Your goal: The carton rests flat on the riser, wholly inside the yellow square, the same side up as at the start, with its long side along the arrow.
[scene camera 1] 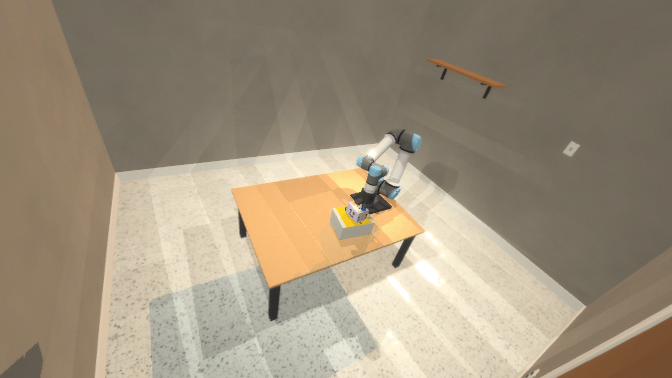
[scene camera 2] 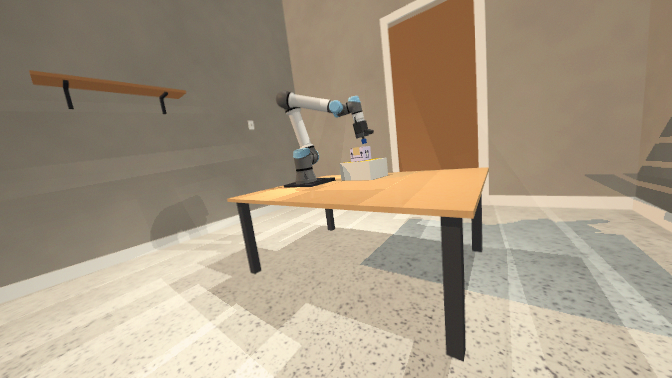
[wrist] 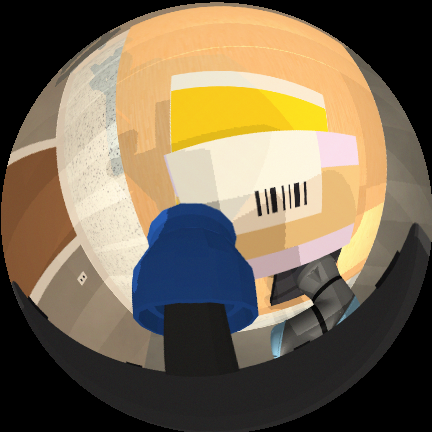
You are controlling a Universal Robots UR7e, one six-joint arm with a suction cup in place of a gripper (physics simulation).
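Note:
The carton [scene camera 1: 357,212] [scene camera 2: 360,153] [wrist: 282,189] is tan with pink tape bands and a barcode label on its top. It rests on the white riser [scene camera 1: 349,229] [scene camera 2: 364,169] [wrist: 241,78], over the yellow square [wrist: 241,109], and is slightly skewed to the square's edges in the wrist view. It covers the near part of the square, and I see no arrow. My blue suction cup [scene camera 1: 363,207] [scene camera 2: 363,139] [wrist: 189,215] hangs just above one end of the carton's top, with a small gap showing in scene camera 2. It holds nothing.
The riser stands on a wooden table [scene camera 1: 281,225] [scene camera 2: 413,187] near the arm's black base plate [scene camera 1: 381,205] [scene camera 2: 310,181]. A door [scene camera 2: 432,84] is behind the table and a wall shelf [scene camera 1: 465,73] [scene camera 2: 108,85] hangs on the wall.

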